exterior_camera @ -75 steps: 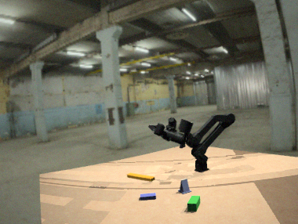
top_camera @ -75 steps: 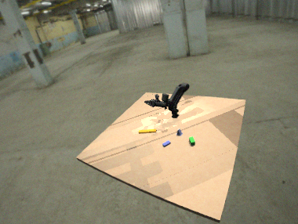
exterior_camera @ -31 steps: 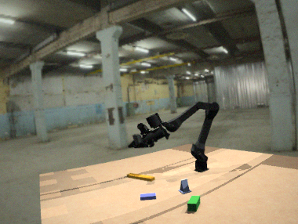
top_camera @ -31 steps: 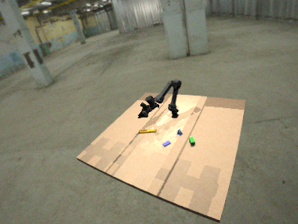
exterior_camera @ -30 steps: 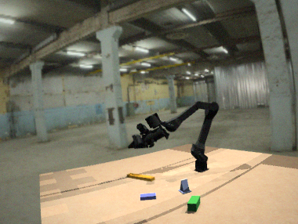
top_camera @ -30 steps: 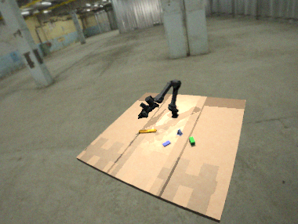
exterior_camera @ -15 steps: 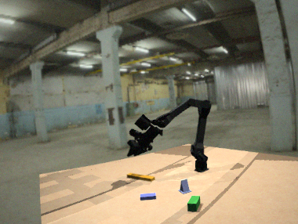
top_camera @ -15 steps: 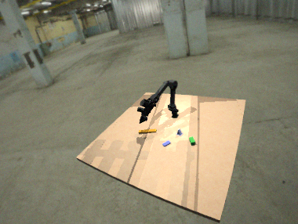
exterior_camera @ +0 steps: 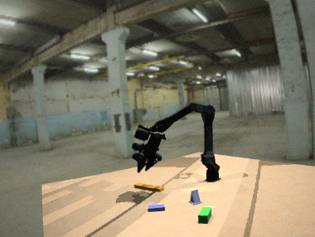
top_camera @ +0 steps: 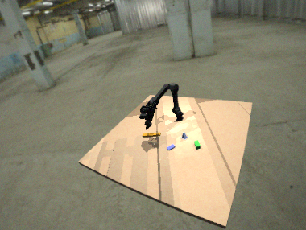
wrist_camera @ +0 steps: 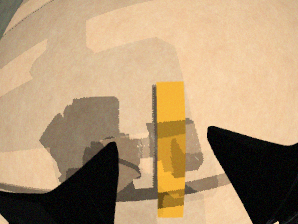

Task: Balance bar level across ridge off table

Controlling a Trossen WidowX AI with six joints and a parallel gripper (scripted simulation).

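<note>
My gripper tip is 90 mm above the orange bar, 20 mm to the right of it and 20 mm past it. From my gripper tip the other things lie so: blue block (270 mm to the left, 90 mm below, 80 mm ahead); green block (470 mm to the left, 80 mm below).
</note>
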